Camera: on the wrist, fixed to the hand. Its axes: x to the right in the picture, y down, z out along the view.
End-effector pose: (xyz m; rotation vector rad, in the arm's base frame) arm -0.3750 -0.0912 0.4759 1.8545 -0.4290 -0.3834
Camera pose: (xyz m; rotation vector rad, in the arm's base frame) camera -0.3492 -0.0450 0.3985 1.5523 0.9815 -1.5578
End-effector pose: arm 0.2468 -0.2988 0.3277 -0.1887 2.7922 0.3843
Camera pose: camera 0.2499 -0.3925 0.3286 -1.9378 1.6319 0.2781
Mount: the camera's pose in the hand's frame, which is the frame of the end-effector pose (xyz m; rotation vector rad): 0.0049 -0.0898 -0.0264 -0.2556 -0.2173 -1.5384
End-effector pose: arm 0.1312 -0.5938 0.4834 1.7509 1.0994 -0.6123
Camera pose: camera 0.0528 -0.5546 0.4503 0.3077 2.1237 -1.3955
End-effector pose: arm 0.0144 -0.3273 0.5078 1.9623 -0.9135 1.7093
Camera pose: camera 0.0571 -0.2466 0.5291 1.7486 0.3827 0.4438
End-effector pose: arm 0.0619 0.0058 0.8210 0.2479 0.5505 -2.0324
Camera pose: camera -0.0195 0.0523 0.8210 0.6227 -0.7795 2.5507
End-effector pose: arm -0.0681 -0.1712 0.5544 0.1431 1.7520 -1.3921
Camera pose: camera -0.1365 -0.1842 0.6172 1.7262 -1.7483 1.9423
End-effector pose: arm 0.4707 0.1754 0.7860 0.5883 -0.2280 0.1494
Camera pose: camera 0.4982 0.1168 0.7182 0.3938 0.0436 -1.4147
